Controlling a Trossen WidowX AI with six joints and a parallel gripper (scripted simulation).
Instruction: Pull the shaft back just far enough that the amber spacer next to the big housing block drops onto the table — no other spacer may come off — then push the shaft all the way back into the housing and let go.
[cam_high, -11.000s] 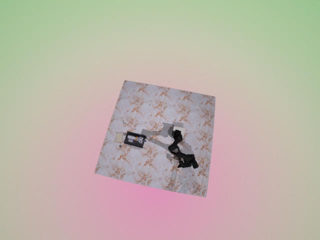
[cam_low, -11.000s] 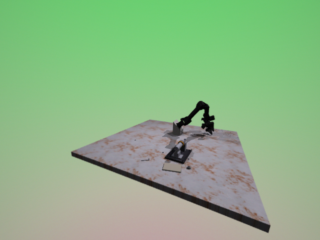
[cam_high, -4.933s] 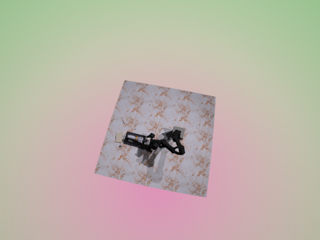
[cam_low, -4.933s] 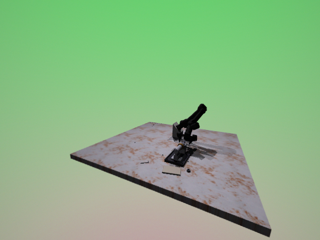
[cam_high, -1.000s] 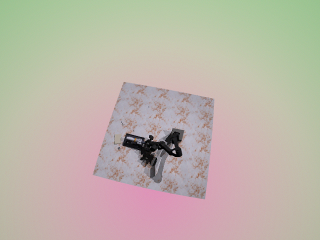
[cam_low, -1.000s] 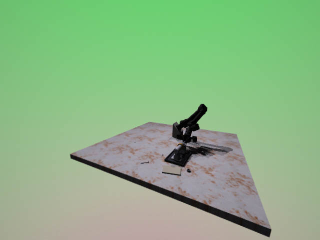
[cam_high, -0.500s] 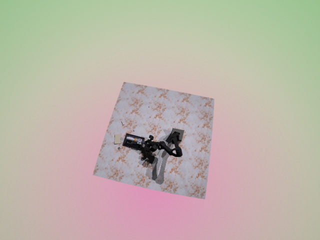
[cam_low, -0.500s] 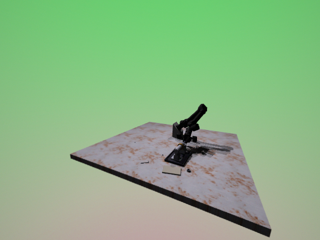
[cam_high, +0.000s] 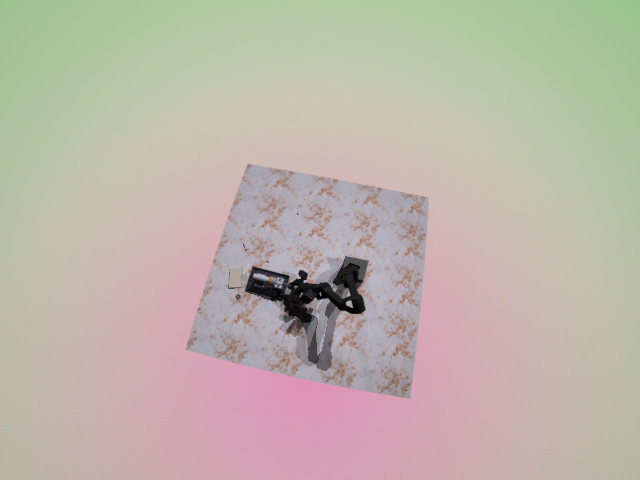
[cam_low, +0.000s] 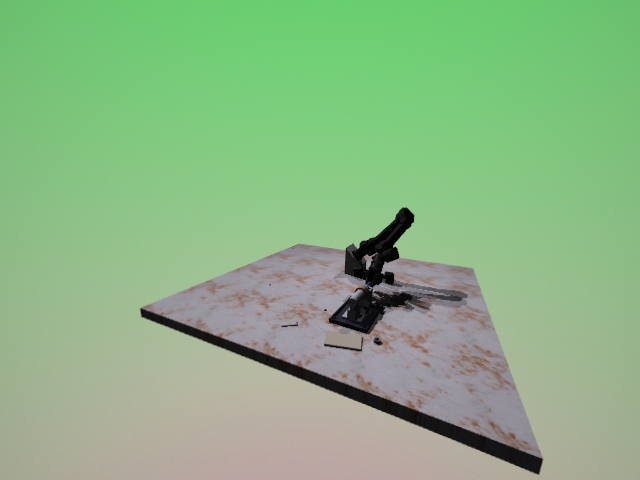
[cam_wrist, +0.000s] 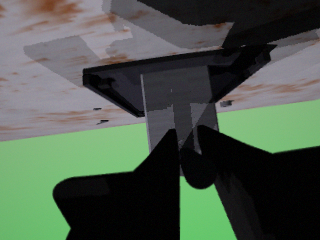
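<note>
My gripper tip is 100 mm short of the amber spacer, 20 mm below it and 10 mm to the right of it. Round my gripper tip: thin dark pin (340 mm ahead, 160 mm to the right, 60 mm below); dark ring (270 mm ahead, 140 mm to the left, 60 mm below); beige card (320 mm ahead, 60 mm below, 40 mm to the left).
</note>
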